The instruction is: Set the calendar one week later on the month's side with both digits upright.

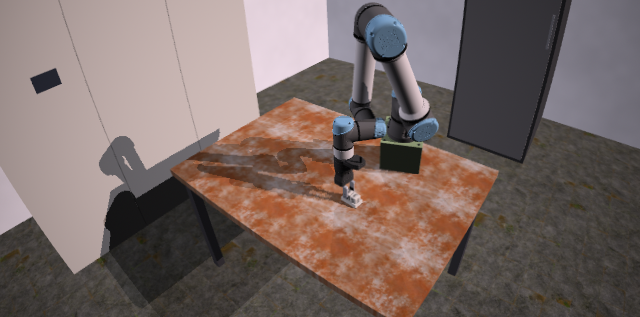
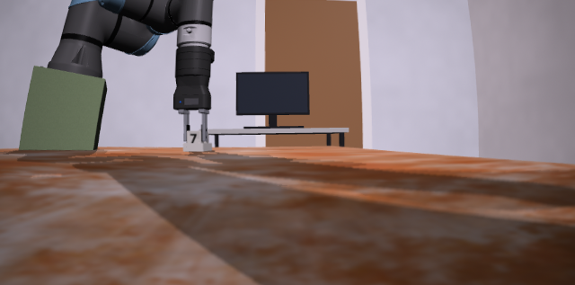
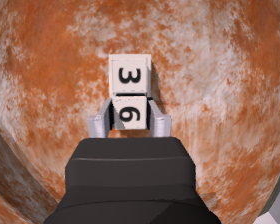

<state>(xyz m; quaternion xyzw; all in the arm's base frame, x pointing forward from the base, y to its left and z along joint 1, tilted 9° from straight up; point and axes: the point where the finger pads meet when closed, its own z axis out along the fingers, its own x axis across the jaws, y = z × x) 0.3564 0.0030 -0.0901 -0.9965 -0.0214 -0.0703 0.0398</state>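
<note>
Now: hand 20 mm to the right of the white tray and 30 mm above it.
</note>
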